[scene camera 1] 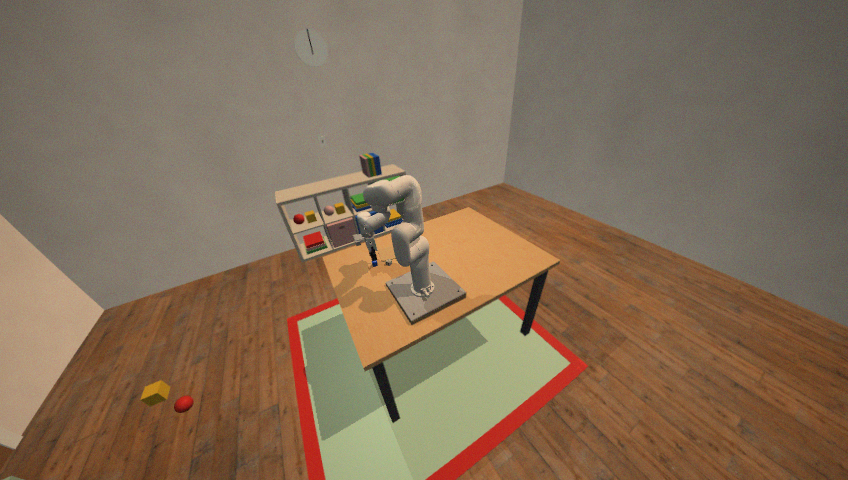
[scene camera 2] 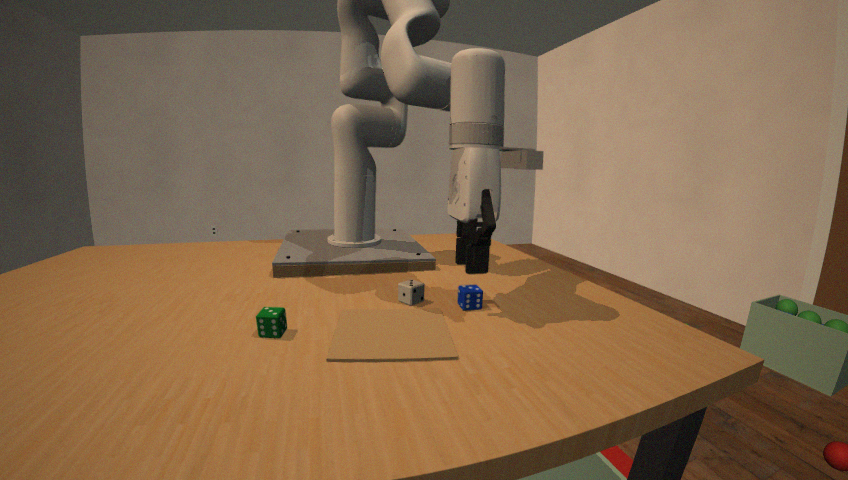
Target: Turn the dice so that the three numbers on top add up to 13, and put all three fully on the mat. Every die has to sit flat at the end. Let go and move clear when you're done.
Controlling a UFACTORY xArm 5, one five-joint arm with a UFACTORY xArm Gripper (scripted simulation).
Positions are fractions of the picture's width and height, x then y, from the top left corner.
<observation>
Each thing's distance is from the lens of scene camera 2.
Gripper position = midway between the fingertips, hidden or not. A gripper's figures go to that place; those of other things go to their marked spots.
my gripper (scene camera 2: 0.55,0.56): 52 cm
green die (scene camera 2: 0.32,0.67): 45 cm
</observation>
